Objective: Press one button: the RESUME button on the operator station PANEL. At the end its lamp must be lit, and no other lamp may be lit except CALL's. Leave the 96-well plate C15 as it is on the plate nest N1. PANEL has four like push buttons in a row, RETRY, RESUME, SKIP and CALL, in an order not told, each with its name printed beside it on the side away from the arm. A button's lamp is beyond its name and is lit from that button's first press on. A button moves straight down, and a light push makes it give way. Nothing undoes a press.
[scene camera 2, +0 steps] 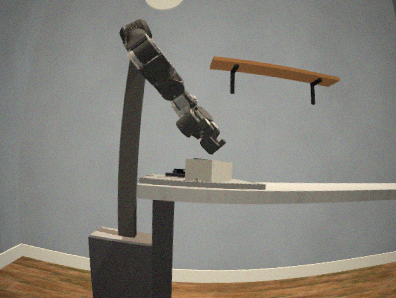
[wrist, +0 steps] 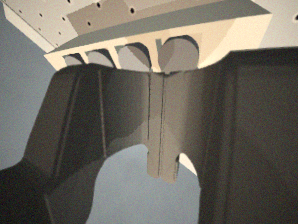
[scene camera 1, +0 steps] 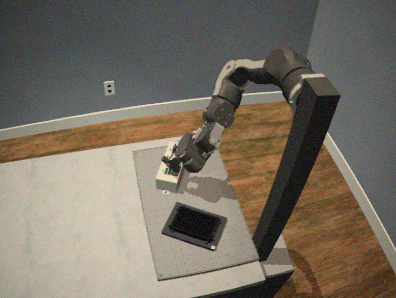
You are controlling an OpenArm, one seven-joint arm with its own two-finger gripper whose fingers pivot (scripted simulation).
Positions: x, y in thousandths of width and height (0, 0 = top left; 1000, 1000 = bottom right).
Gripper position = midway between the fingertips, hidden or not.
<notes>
I see my gripper (scene camera 2: 552, 498), a black 96-well plate (scene camera 1: 496, 737) and an operator panel (wrist: 723, 158).
My gripper shows as well in the wrist view (wrist: 565, 560) and in scene camera 1 (scene camera 1: 426, 549). The wrist view does not show the black 96-well plate: it is out of frame.
</notes>
